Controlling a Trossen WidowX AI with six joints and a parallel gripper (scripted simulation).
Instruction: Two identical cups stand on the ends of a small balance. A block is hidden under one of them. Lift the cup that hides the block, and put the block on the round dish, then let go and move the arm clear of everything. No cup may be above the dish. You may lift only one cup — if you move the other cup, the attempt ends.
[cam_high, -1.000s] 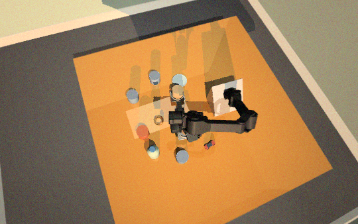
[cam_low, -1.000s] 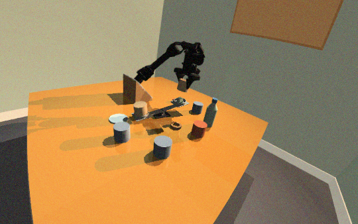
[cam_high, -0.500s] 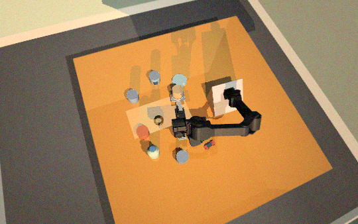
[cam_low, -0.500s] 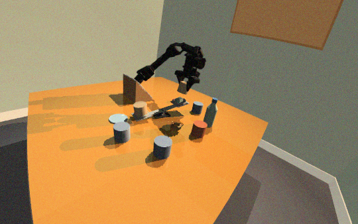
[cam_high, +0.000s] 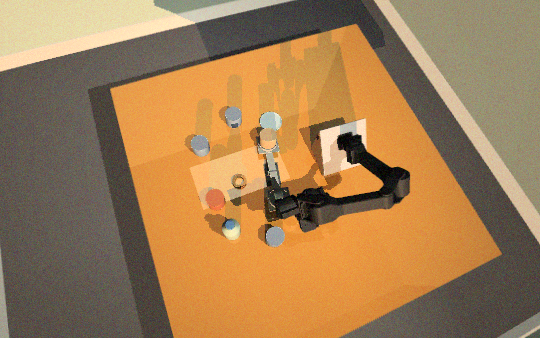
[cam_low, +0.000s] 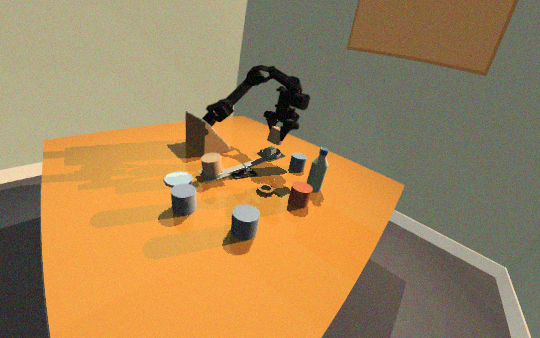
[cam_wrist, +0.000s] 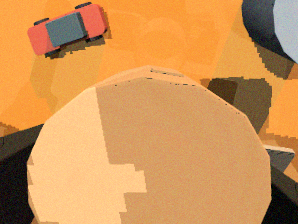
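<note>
Now: the red toy car 110 mm below my gripper tip, 80 mm behind it and 40 mm to the left of it. The rest, counted from my gripper tip: greenish block (70 mm to the right, 50 mm ahead, 30 mm below); tan cup (20 mm to the left, 10 mm above); balance beam (200 mm to the right, 80 mm below, 30 mm ahead).
</note>
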